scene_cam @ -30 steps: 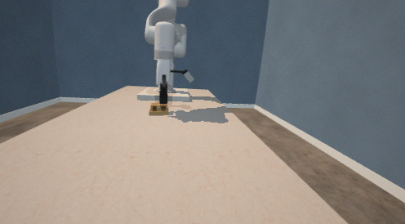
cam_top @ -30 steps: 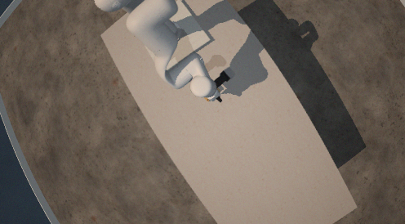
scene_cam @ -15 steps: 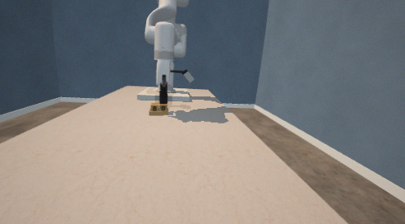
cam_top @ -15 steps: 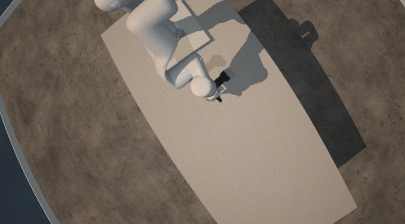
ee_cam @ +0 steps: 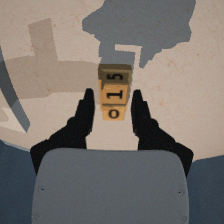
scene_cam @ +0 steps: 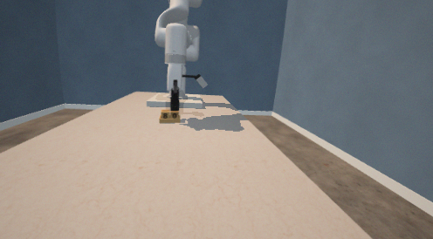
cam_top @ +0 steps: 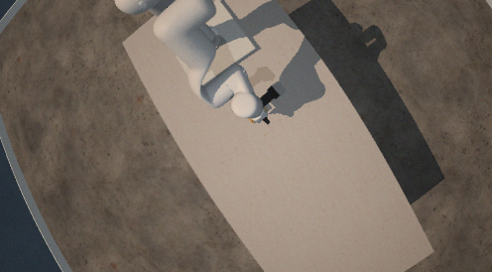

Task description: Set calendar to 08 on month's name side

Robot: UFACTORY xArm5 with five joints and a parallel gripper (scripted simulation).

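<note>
My hand is 2 cm to the left of the wooden calendar tray and 6 cm above it.
</note>
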